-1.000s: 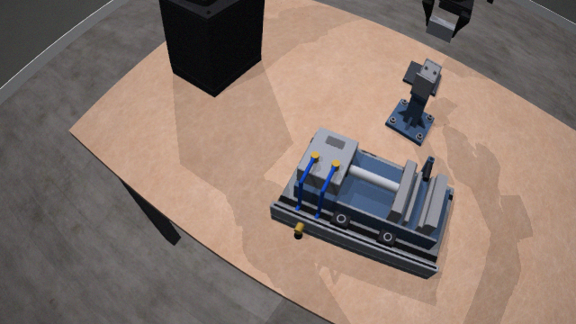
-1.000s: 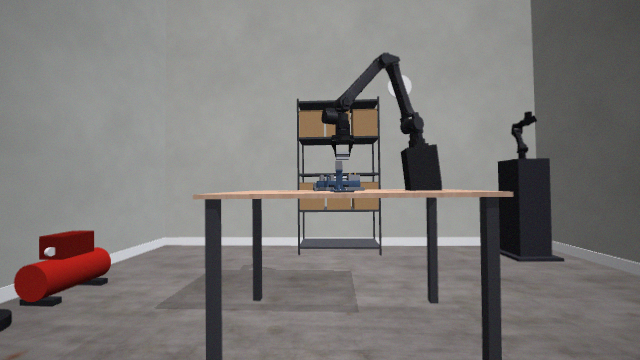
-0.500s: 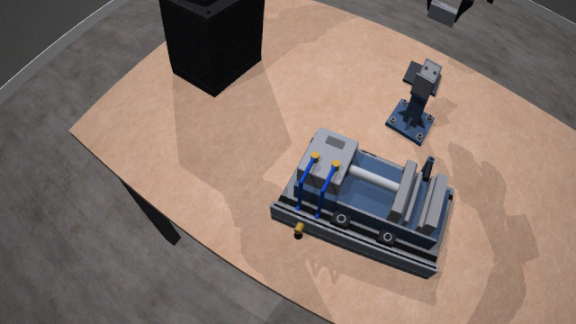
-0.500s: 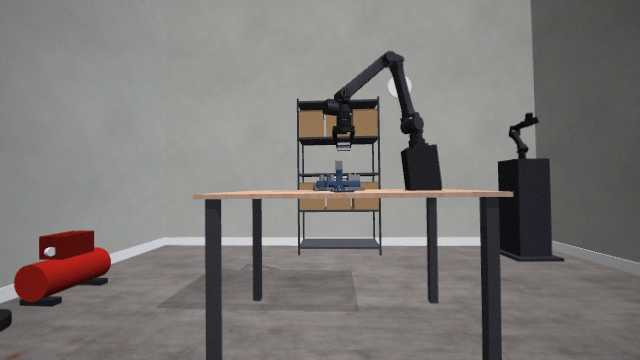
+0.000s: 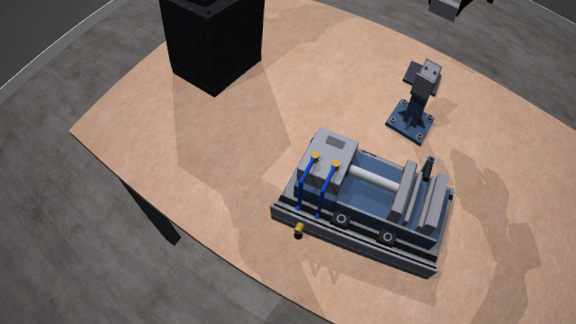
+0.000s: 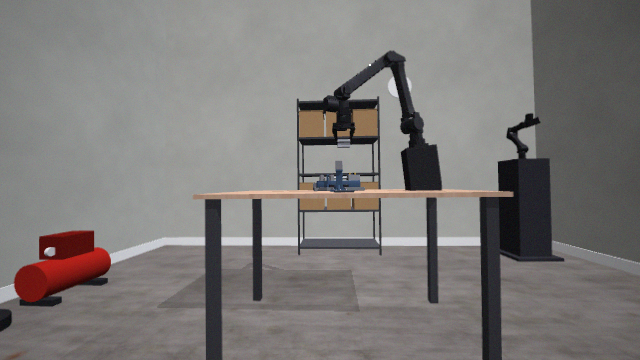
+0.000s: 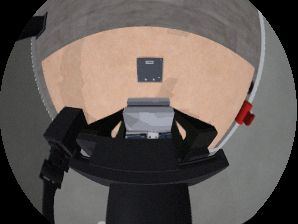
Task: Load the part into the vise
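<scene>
Now: the grey part 10 mm to the left of my hand. The rest, counted from my hand: grey plate 20 mm to the left, 230 mm below; then moving jaw 60 mm ahead, 370 mm to the right, 160 mm below; then work stop 80 mm ahead, 320 mm to the right, 140 mm below.
</scene>
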